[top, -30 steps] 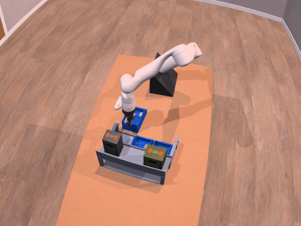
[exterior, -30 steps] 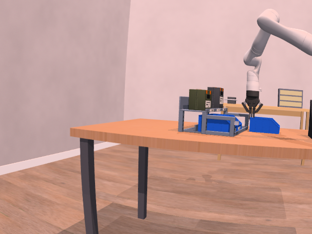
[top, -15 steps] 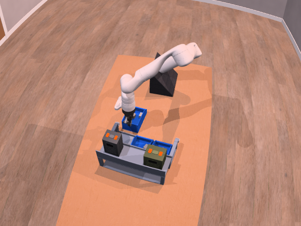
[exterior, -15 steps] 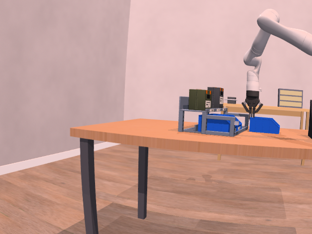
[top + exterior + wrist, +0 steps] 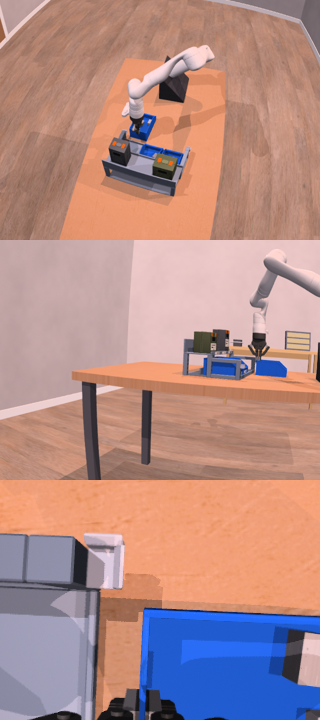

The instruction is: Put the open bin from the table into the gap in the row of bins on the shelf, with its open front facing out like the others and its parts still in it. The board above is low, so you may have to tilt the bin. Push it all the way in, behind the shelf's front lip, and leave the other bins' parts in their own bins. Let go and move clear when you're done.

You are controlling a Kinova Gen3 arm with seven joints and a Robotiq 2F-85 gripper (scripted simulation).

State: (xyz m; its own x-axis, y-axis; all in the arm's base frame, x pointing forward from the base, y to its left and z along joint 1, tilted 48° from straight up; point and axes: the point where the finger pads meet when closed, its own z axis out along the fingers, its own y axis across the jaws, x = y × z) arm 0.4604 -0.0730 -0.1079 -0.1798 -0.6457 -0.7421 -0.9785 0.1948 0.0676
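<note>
Right now my hand is 110 mm past the grey block and 60 mm above it. Also, from my hand: grey shelf: 170 mm ahead, 80 mm to the left, 10 mm below; dark grey box: 220 mm ahead, 90 mm above, 50 mm to the right; olive box: 260 mm ahead, 180 mm to the left, 80 mm above.
</note>
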